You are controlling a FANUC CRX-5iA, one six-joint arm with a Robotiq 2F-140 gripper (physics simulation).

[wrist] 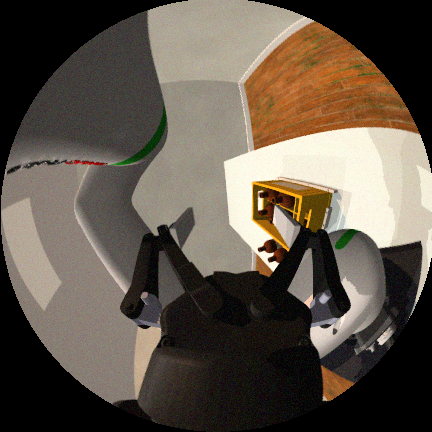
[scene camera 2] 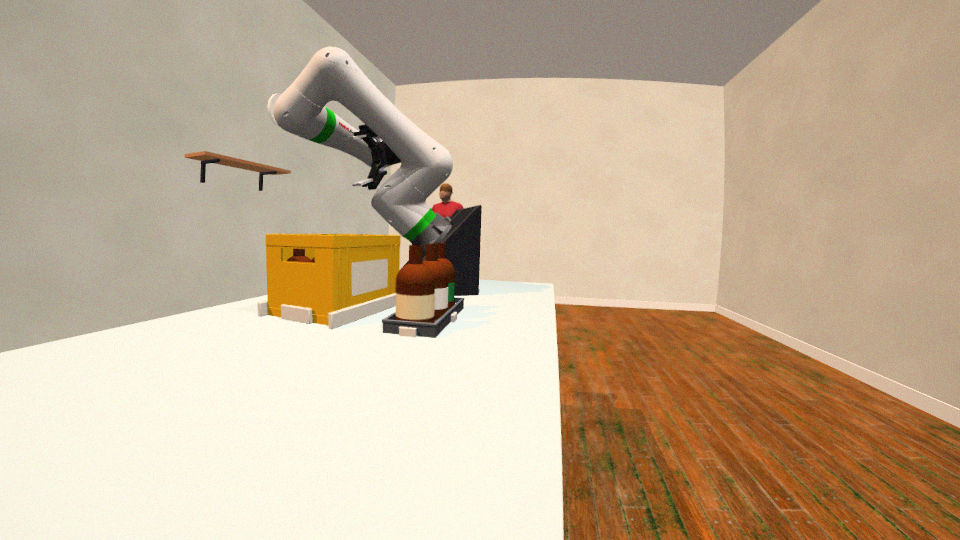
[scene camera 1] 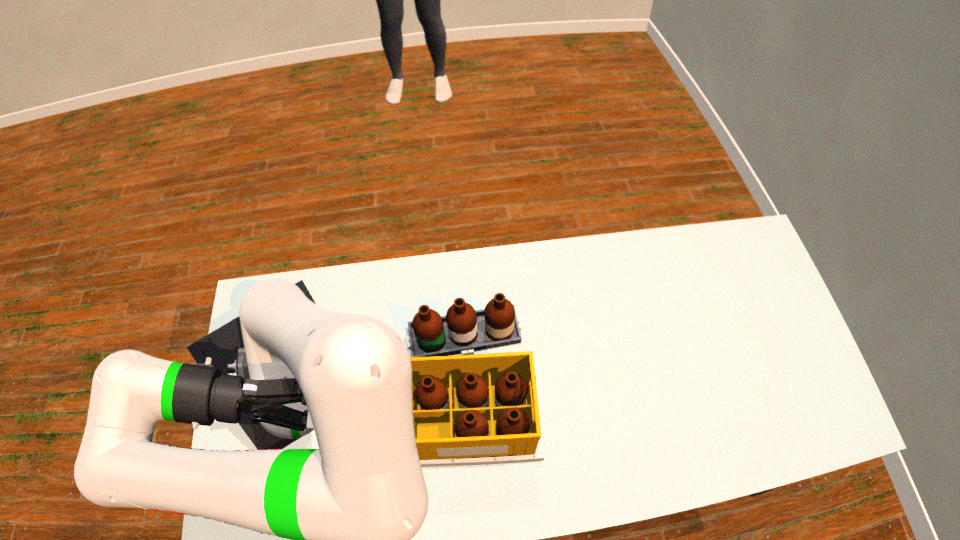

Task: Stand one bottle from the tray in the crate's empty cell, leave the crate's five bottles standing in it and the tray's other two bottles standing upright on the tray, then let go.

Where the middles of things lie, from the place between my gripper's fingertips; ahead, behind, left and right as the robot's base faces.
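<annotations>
Green-label bottle (scene camera 1: 427, 324): far below my hand, a good way ahead of it and far to the left of it.
</annotations>
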